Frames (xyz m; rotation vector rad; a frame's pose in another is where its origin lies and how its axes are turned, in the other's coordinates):
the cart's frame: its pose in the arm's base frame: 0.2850 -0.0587 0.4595 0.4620 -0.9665 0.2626
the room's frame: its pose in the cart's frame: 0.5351 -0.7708 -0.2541 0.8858 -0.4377 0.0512
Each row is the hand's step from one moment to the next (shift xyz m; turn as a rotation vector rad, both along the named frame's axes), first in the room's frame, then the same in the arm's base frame.
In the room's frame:
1: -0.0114 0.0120 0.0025 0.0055 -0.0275 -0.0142
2: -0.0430 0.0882 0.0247 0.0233 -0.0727 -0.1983
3: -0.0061 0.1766 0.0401 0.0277 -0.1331 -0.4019
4: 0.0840 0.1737 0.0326 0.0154 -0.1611 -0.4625
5: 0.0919 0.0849 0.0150 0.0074 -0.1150 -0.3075
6: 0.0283 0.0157 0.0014 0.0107 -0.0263 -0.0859
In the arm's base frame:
1: -0.0148 0.0034 -0.0070 0.0308 0.0063 -0.0010
2: -0.0998 0.0068 -0.0153 0.1283 0.1643 0.0412
3: -0.1756 -0.0015 0.0447 0.2416 0.3416 0.0704
4: -0.1465 -0.0220 0.1279 0.2809 0.3965 0.0633
5: -0.0576 -0.0251 0.1092 0.1933 0.2629 0.0369
6: -0.0072 -0.0067 0.0309 0.0510 0.0720 0.0202

